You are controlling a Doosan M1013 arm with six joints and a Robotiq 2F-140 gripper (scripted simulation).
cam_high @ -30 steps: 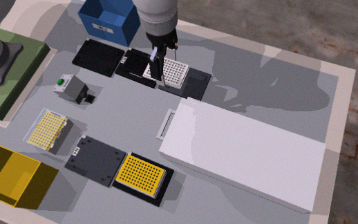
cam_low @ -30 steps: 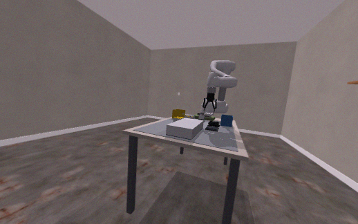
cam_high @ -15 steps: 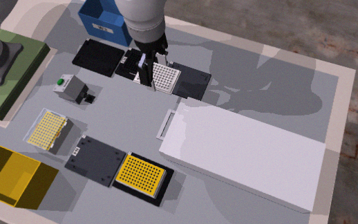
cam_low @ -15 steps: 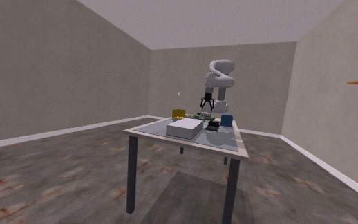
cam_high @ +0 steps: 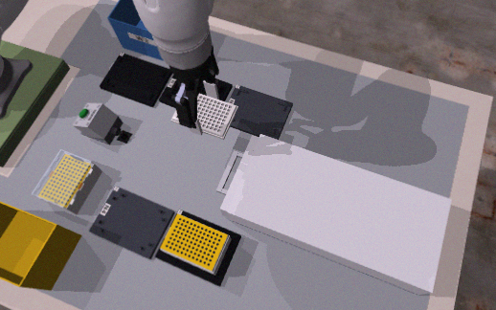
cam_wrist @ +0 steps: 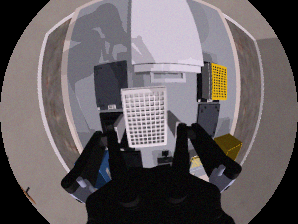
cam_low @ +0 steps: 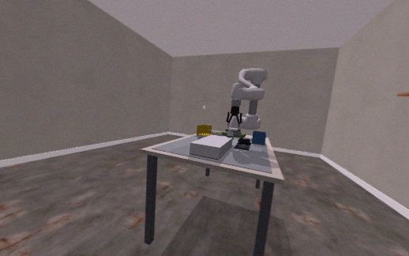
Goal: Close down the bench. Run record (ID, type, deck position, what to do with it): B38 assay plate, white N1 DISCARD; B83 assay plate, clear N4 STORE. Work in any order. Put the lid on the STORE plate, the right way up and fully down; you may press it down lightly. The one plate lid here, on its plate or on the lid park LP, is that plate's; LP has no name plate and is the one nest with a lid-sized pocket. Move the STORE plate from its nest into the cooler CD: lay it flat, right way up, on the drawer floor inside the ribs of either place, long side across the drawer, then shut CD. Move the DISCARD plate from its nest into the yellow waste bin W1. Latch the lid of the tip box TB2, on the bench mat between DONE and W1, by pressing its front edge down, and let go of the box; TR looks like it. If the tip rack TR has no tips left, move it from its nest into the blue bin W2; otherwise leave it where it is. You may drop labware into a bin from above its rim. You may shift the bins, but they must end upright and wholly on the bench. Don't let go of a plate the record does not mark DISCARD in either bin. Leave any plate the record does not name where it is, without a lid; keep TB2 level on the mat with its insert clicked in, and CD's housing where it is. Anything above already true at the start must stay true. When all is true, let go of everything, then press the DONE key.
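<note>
The yellow bin W1 lies 36 cm to the right of my hand, 33 cm behind it and 13 cm below it. Round my hand: black plate: 15 cm below, 12 cm to the left, 8 cm behind; then flat grey lid: 18 cm ahead, 14 cm below, 10 cm to the right; then white assay plate: 2 cm below.
</note>
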